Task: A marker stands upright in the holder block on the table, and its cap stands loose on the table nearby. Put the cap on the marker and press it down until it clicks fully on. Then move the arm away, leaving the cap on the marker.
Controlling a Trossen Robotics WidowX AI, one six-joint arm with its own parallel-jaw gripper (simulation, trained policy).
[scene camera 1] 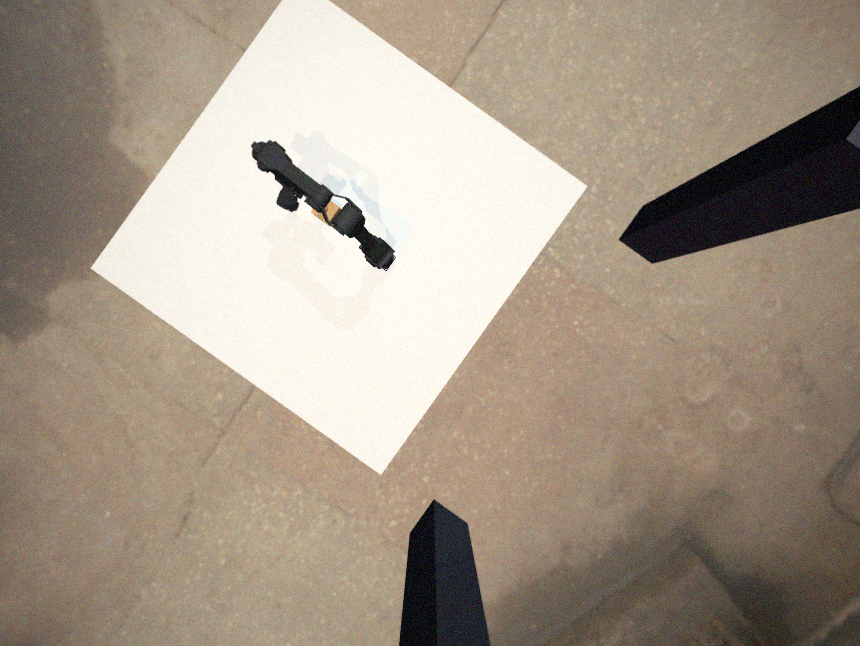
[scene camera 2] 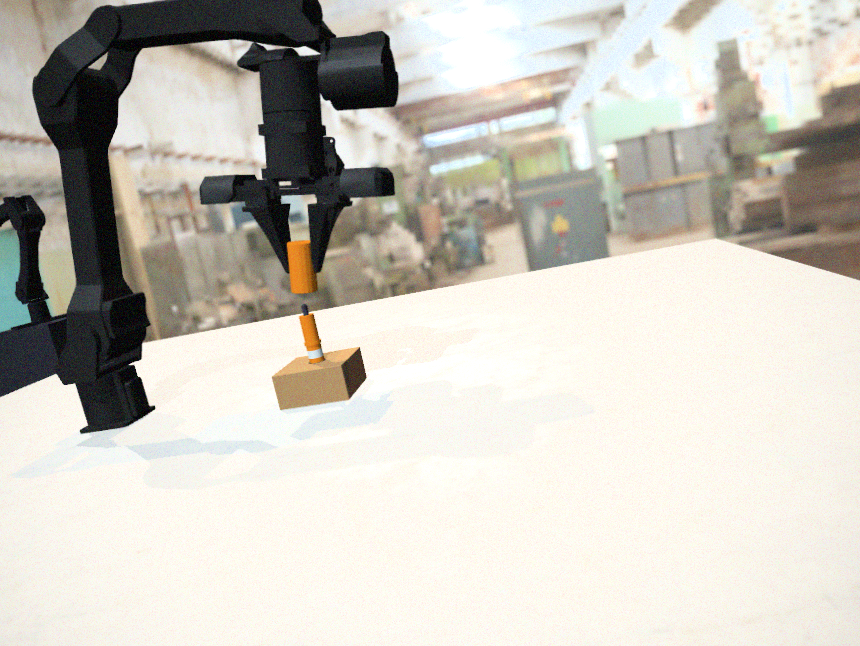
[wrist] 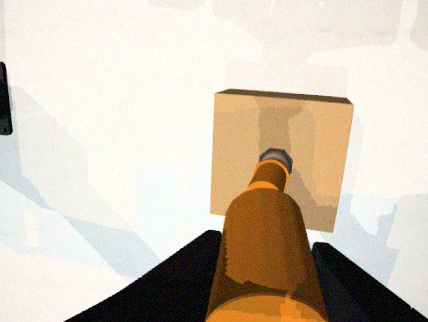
Observation:
I see my gripper [scene camera 2: 303, 272], an orange cap [scene camera 2: 303, 279], a tan holder block [wrist: 289, 95] and an orange marker [wrist: 269, 175].
The orange cap also shows in the wrist view [wrist: 265, 260]. My gripper also shows in the wrist view [wrist: 265, 250].

